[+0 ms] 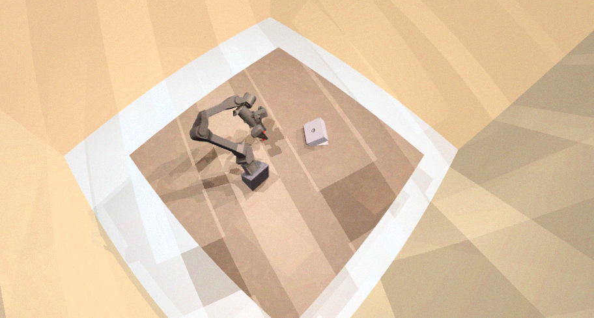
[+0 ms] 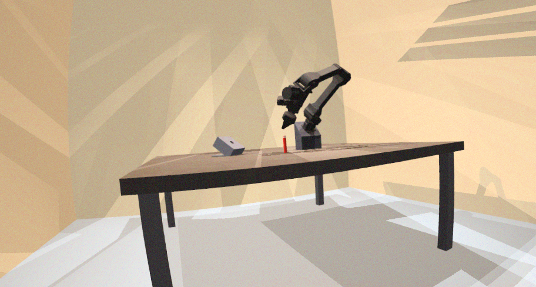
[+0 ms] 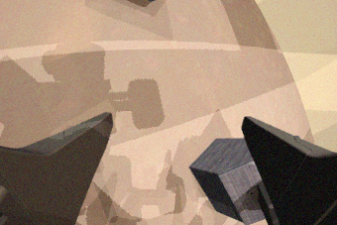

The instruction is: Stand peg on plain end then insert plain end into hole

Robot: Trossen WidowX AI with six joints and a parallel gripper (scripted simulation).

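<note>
The red peg is 80 mm below my gripper tip, 40 mm to the left of it and 30 mm ahead of it. The rest, counted from my gripper tip: grey sloped panel 230 mm ahead, 180 mm to the right, 90 mm below.
</note>
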